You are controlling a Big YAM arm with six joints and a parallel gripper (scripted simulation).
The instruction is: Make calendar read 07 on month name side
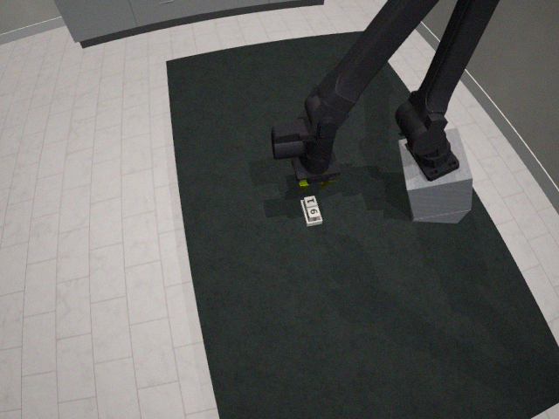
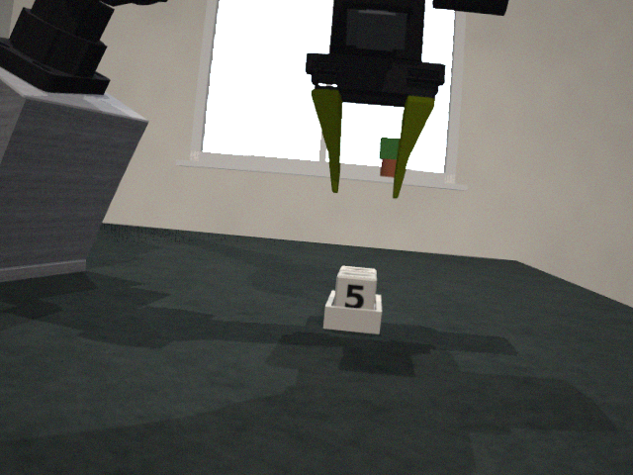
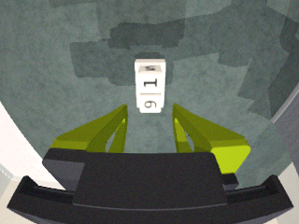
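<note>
The small white tray lies 20 mm to the left of my hand and 100 mm below it.
</note>
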